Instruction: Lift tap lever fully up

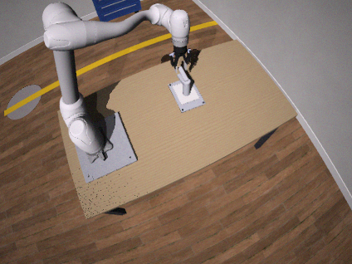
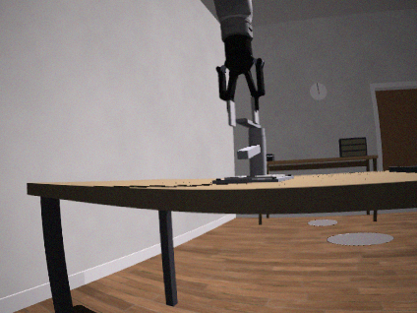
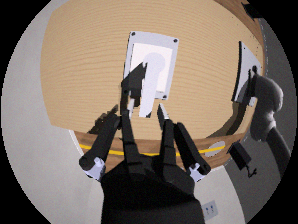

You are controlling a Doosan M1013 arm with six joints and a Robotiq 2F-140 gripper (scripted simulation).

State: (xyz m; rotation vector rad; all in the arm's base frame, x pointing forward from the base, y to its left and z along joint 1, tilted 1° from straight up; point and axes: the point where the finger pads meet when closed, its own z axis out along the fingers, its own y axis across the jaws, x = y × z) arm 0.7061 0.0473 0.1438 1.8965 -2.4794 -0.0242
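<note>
Now: the lever 4 cm to the right of my hand, 2 cm below it and 1 cm behind it.
</note>
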